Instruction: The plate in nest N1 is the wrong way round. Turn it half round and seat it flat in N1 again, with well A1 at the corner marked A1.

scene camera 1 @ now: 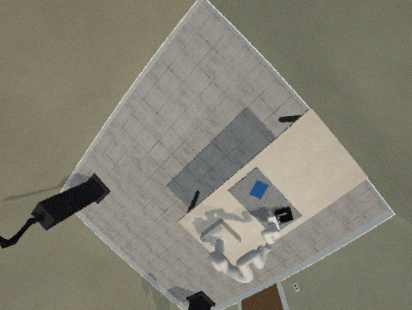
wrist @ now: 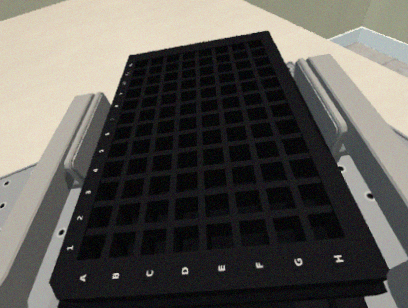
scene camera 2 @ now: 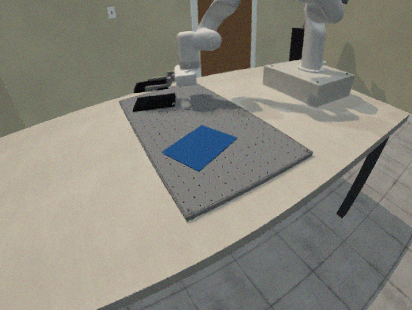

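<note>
My gripper (scene camera 2: 159, 83) (wrist: 205, 120) is shut on the black well plate (scene camera 2: 145, 85) (wrist: 200, 150), one finger along each long side. The plate looks level and is held in the air. In the wrist view, column 1 is nearest the camera, row A is on the left and row H on the right. A black rectangle, apparently nest N1 (scene camera 2: 155, 103), lies on the grey board below the plate, with a gap between them in scene camera 2. In scene camera 1, plate and nest merge into one dark shape (scene camera 1: 288, 219). The nest's A1 mark cannot be read.
A flat blue rectangle (scene camera 1: 259, 190) (scene camera 2: 200, 147) lies on the perforated grey board (scene camera 1: 243, 188) (scene camera 2: 240, 175). The board rests on the pale table (scene camera 1: 320, 150) (scene camera 2: 90, 200). The arm's grey base block (scene camera 2: 307, 82) stands at the back right in scene camera 2.
</note>
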